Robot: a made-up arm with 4 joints.
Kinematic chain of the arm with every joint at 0, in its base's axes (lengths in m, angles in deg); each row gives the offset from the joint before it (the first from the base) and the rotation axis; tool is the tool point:
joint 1: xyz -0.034 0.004 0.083 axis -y
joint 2: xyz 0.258 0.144 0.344 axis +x
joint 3: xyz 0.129 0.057 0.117 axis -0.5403 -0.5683 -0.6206
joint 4: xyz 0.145 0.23 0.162 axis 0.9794 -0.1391 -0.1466
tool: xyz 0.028 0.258 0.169
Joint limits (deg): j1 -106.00..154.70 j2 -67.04..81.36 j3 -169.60..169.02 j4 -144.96..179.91
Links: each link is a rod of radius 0.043 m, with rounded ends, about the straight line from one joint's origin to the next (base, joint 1, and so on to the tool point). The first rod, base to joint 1, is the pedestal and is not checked.
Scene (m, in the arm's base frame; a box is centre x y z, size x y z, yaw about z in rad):
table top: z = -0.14
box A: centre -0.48 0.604 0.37 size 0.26 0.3 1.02 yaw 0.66
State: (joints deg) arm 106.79 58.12 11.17 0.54
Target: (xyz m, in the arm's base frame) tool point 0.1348 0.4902 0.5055
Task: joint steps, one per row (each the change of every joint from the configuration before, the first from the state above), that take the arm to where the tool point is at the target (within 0.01 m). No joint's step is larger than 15 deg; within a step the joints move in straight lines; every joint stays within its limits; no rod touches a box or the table.
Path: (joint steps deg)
1: -14.80 -8.78 -0.12 -10.14
2: -14.80 -8.77 -0.13 -10.13
3: -14.79 -8.78 -0.12 -10.14
4: -14.80 -8.77 -0.13 -10.13
5: -14.80 -8.78 -0.12 -10.14
6: -14.80 -8.78 -0.13 -10.14
7: 12.18 -5.83 -11.20 -7.11
8: 12.18 -5.83 -11.19 -7.11
9: 12.18 -5.83 -11.20 -7.10
10: 5.82 -14.62 5.30 -0.45
11: 5.83 -14.61 5.29 -0.45
12: 5.83 -14.61 5.30 -0.45

